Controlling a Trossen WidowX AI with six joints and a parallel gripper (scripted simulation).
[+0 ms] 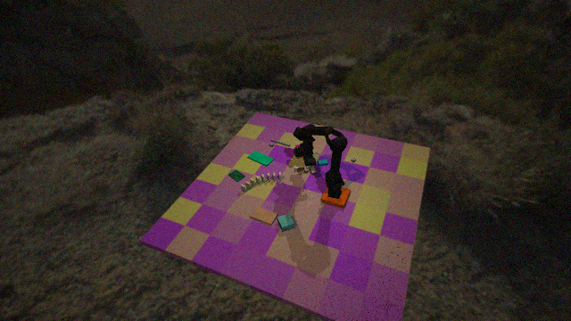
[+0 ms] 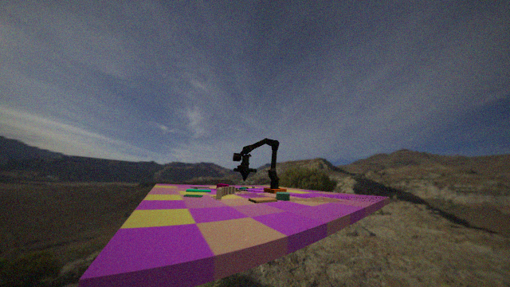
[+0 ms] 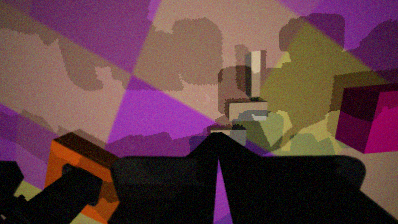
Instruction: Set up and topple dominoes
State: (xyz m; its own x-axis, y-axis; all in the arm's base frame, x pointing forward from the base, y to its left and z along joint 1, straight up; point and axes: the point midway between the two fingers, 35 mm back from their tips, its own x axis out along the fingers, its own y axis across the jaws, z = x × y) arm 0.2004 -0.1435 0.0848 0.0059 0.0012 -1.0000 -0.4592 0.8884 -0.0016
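My gripper tip is now 90 mm short of the magenta block, 190 mm to the left of it and 60 mm above it. The rest, counted from my gripper tip: teal block 410 mm to the left, 60 mm below; then bright green plate 340 mm ahead, 60 mm to the right, 80 mm below; then orange slab 140 mm ahead, 390 mm to the left, 80 mm below.
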